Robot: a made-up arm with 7 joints.
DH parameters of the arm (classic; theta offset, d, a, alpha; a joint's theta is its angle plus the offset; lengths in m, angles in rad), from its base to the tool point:
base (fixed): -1.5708 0.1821 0 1.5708
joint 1: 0 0.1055 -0.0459 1.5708
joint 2: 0 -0.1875 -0.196 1.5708
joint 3: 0 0.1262 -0.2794 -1.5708
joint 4: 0.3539 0 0.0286 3.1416
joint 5: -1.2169 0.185 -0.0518 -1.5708
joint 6: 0 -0.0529 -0.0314 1.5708
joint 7: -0.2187 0 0.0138 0
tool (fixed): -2.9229 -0.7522 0 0
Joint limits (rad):
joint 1: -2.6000..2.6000
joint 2: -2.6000..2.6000
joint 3: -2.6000..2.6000
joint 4: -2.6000..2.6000
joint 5: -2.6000..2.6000
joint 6: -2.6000..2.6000
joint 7: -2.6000..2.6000
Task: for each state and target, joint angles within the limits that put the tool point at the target. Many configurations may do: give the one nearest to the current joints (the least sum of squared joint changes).
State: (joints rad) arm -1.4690 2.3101 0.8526 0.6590 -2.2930 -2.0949 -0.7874
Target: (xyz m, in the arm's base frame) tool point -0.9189 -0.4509 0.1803
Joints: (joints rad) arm -1.5756 2.4739 1.7471 0.5575 -2.2720 -2.1987 -0.7937
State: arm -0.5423 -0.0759 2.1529 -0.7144 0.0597 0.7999 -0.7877
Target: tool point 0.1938 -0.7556 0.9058
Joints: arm -0.6956 0.0230 2.2785 -0.9323 0.2835 0.8605 -0.7912
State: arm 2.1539 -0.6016 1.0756 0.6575 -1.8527 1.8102 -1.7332
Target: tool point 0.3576 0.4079 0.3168
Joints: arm 2.0786 -0.8581 1.0194 0.3023 -1.5181 2.3145 -1.7393
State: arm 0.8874 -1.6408 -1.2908 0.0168 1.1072 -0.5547 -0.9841
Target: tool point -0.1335 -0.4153 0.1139
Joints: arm 0.7156 -1.6470 -0.9829 0.6066 0.5662 -0.7081 -0.9891
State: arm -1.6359 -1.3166 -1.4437 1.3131 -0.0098 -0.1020 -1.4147
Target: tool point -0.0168 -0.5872 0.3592
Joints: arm -1.7205 -1.5257 -1.9096 1.3754 -0.0925 0.6767 -1.4289
